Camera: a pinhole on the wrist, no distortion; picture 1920 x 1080 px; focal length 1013.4 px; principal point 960.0 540.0 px. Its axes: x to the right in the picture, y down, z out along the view. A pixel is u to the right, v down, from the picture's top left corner.
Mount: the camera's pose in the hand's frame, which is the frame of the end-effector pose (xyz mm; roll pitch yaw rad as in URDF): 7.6 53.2 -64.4 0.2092 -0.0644 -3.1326
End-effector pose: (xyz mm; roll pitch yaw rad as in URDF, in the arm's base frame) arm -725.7 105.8 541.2 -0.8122 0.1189 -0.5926
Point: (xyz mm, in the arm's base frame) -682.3 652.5 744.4
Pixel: 1595 452
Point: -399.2 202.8 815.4
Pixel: 629 967
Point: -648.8 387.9 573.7
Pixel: 1380 320
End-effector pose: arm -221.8 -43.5 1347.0 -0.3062 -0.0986 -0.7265
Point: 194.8 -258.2 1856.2
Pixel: 101 920
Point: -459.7 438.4 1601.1
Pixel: outside the picture
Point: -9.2 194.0 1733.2
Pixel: 962 499
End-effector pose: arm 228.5 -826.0 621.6 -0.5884 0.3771 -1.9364
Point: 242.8 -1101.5 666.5
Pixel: 134 915
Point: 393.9 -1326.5 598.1
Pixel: 59 371
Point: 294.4 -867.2 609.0
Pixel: 916 618
